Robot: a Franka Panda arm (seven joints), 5 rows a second.
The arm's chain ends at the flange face. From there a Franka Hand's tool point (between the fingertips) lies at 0.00 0.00 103.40 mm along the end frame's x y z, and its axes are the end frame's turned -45 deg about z.
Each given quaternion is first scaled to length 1.
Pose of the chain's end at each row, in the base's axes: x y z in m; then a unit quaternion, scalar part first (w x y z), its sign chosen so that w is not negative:
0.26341, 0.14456, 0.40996, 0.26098, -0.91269, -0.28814, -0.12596
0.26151, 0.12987, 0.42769, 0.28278, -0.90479, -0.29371, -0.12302
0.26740, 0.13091, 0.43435, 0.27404, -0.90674, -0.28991, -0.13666
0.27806, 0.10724, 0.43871, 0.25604, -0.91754, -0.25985, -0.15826
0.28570, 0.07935, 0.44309, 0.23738, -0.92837, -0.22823, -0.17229
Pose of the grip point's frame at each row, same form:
0.27163, 0.20132, 0.32393, 0.19291, -0.73295, -0.61548, -0.21624
0.26735, 0.19025, 0.34396, 0.21418, -0.72352, -0.61760, -0.22187
0.27660, 0.19049, 0.35034, 0.20088, -0.72678, -0.61484, -0.23113
0.29433, 0.16433, 0.35405, 0.17599, -0.74825, -0.59120, -0.24419
0.30757, 0.13306, 0.35748, 0.15338, -0.77036, -0.56613, -0.25002

